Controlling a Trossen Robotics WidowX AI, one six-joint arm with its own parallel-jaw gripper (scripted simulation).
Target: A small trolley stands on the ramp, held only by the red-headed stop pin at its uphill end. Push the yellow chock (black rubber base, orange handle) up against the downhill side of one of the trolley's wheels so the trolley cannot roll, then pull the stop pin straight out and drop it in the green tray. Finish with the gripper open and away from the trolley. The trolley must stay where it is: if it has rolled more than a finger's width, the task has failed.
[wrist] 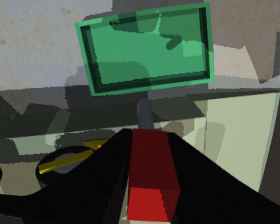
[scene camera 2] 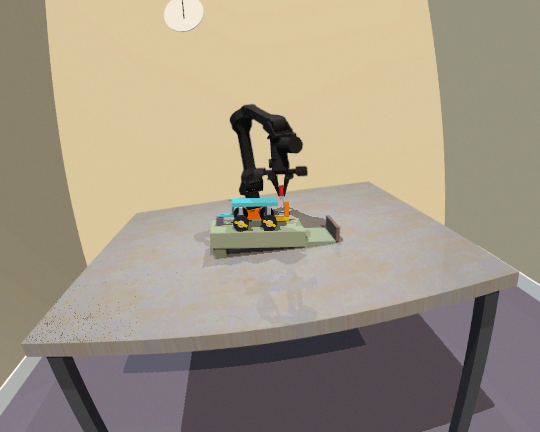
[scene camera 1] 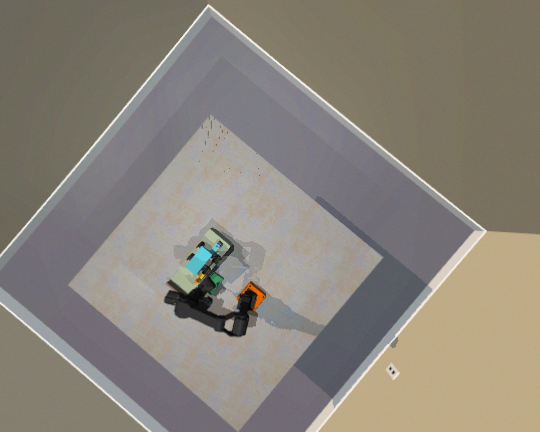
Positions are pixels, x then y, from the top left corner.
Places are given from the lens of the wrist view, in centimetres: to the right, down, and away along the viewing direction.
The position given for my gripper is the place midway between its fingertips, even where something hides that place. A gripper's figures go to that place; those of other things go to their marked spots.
my gripper [wrist: 147, 139]: 0, 1, 10
red-headed stop pin [wrist: 153, 184]: 0, 2, 6
